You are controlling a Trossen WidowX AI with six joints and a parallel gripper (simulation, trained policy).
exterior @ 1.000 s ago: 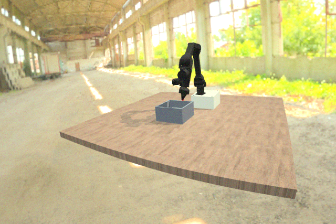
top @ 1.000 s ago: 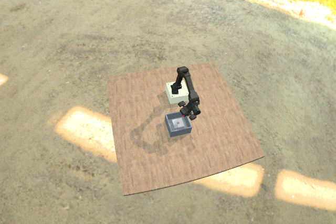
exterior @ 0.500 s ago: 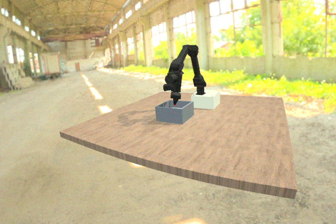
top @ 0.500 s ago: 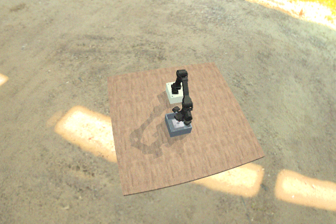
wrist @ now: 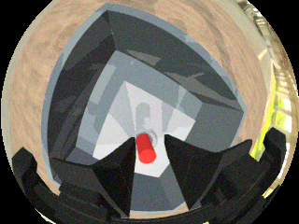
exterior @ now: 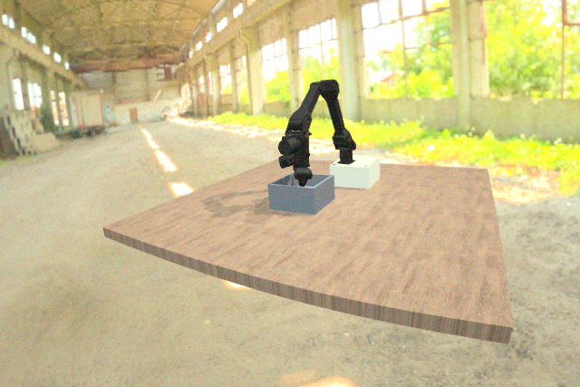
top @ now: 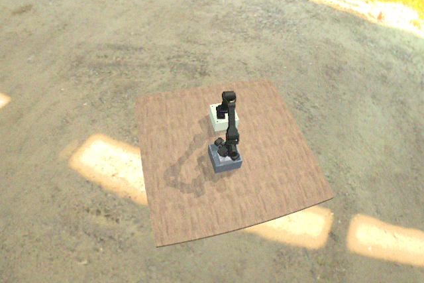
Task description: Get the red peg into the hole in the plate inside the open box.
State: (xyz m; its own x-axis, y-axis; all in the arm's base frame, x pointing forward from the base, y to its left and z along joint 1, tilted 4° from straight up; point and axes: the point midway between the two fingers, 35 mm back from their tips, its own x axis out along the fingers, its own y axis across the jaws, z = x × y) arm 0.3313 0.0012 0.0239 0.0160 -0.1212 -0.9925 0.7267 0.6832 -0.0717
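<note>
Right now my gripper tip is 1 cm to the right of the red peg and 2 cm above it. The rest, counted from my gripper tip: grey box (1 cm to the left, 4 cm below); pale plate (1 cm to the left, 2 cm below).
</note>
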